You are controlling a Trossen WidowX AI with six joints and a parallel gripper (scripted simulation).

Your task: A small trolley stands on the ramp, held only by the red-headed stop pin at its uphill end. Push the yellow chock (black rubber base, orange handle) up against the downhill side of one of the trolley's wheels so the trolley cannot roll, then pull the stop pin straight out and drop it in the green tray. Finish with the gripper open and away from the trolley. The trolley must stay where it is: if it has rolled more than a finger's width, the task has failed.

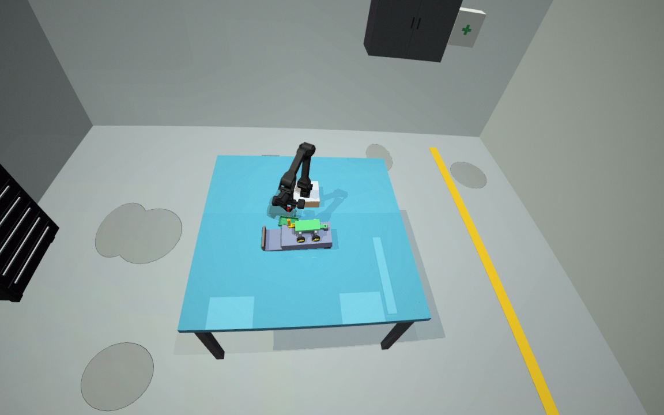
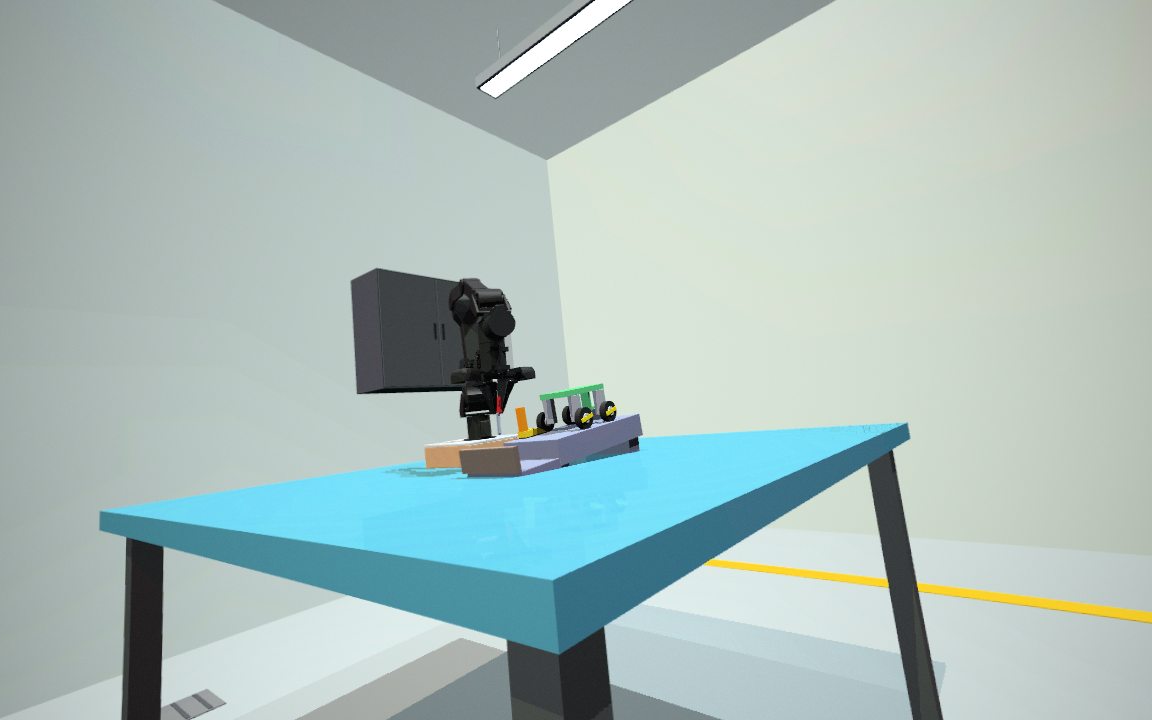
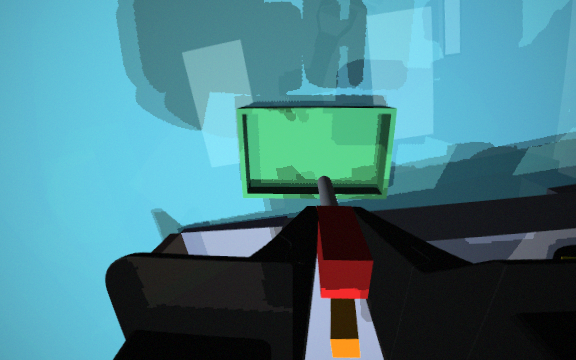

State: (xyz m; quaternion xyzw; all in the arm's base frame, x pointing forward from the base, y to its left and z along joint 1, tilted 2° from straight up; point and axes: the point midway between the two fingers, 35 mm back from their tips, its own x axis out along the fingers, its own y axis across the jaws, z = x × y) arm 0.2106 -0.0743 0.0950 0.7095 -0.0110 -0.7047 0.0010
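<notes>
The yellow chock lies 7 cm ahead of my gripper tip, 4 cm to the left of it and 3 cm below it. Also, from my gripper tip: green-topped trolley (13 cm to the left, 11 cm ahead, 1 cm below); grey ramp (12 cm to the left, 11 cm ahead, 7 cm below); red-headed stop pin (right at my gripper tip).
</notes>
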